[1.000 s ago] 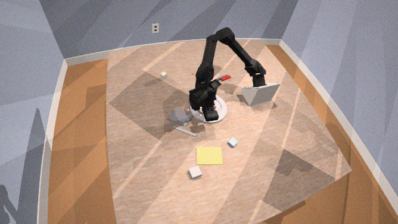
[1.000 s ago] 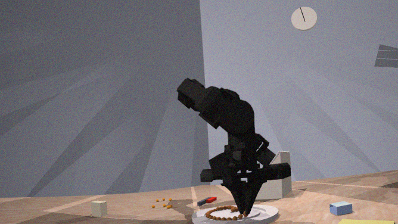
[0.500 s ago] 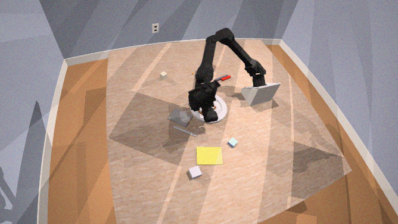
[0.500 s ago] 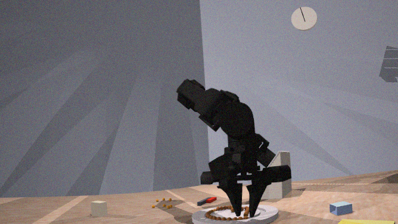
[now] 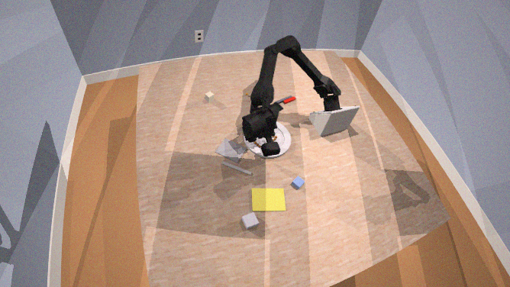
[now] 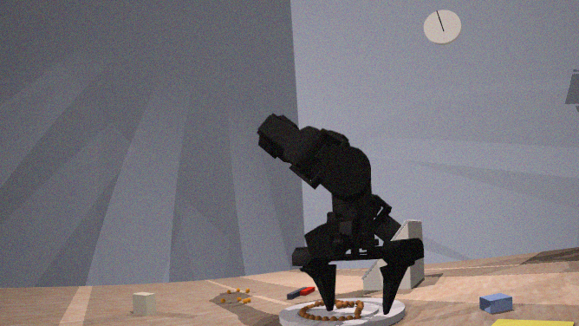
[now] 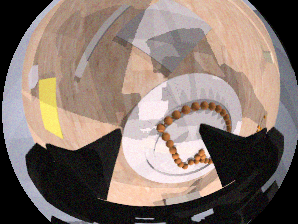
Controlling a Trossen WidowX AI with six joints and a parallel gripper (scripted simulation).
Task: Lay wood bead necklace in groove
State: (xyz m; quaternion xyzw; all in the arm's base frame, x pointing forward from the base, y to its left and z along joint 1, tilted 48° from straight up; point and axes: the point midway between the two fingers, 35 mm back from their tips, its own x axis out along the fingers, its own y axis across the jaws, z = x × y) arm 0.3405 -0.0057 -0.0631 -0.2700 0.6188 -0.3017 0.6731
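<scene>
Now: gripper tip 120 mm short of the grey sheet, 30 mm to the left of it and 20 mm above it. Also, from my gripper tip: yellow sheet (220 mm to the left, 50 mm ahead, 20 mm below); then blue block (190 mm to the left, 80 mm behind, 10 mm below); then stick (120 mm ahead, 60 mm to the left, 20 mm below).
</scene>
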